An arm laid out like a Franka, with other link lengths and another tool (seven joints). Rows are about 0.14 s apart.
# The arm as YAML. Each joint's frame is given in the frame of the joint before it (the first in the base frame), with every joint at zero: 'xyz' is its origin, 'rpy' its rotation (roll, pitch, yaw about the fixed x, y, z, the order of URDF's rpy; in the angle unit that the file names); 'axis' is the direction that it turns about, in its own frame. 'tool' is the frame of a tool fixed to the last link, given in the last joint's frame.
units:
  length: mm
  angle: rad
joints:
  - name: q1
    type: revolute
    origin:
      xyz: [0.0, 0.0, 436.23]
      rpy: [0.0, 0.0, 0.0]
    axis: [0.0, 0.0, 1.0]
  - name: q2
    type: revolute
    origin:
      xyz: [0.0, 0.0, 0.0]
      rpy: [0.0, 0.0, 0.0]
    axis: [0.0, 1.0, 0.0]
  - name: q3
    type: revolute
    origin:
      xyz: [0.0, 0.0, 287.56]
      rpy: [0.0, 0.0, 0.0]
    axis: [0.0, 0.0, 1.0]
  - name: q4
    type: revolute
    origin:
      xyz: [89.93, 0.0, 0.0]
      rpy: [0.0, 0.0, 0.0]
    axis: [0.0, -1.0, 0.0]
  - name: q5
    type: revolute
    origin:
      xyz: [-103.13, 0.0, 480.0]
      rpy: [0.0, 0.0, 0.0]
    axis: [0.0, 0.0, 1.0]
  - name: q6
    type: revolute
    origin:
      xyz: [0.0, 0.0, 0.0]
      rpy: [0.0, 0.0, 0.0]
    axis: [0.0, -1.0, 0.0]
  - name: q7
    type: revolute
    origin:
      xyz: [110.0, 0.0, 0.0]
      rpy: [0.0, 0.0, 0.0]
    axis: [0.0, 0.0, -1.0]
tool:
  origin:
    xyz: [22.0, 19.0, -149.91]
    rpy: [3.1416, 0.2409, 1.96]
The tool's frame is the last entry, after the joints.
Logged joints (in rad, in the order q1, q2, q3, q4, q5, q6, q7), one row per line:
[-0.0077, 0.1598, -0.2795, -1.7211, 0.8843, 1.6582, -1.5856]
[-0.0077, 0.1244, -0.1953, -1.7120, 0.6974, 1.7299, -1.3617]
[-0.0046, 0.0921, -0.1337, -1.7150, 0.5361, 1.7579, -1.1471]
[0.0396, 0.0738, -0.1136, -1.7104, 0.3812, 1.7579, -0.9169]
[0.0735, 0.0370, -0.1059, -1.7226, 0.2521, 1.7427, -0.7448]
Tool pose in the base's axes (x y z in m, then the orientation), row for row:
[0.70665, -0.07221, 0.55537, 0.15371, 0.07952, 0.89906, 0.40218]
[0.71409, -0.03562, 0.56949, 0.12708, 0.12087, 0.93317, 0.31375]
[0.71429, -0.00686, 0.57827, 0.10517, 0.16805, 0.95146, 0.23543]
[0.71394, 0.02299, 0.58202, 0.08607, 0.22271, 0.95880, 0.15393]
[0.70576, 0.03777, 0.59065, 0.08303, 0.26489, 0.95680, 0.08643]
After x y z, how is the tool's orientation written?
As a quaternion, w x y z.
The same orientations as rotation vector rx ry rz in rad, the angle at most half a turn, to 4 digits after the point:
[0.2280, 2.5776, 1.1531]
[0.3518, 2.7158, 0.9131]
[0.4953, 2.8041, 0.6939]
[0.6637, 2.8575, 0.4588]
[0.7909, 2.8567, 0.2581]

